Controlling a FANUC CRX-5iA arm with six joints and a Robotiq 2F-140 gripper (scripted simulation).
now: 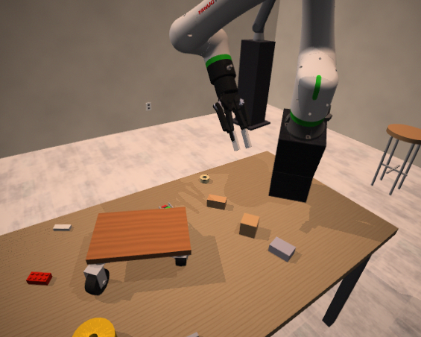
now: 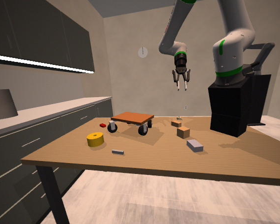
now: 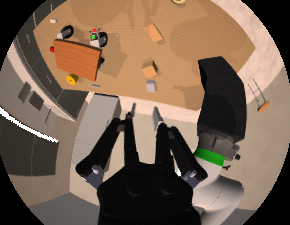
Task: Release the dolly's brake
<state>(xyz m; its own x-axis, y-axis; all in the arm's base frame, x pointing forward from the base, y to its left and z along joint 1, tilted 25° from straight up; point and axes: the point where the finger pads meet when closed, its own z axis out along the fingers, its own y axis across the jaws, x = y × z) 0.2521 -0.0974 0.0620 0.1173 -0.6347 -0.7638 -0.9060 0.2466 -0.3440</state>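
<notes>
Now: the brake pedal 230 mm ahead of my hand, 130 mm to the right of it and 270 mm below it. The rest, counted from my hand: grey block (240 mm to the left, 330 mm below); then red brick (690 mm ahead, 160 mm to the right, 330 mm below); then yellow disc (630 mm ahead, 140 mm to the left, 320 mm below).
</notes>
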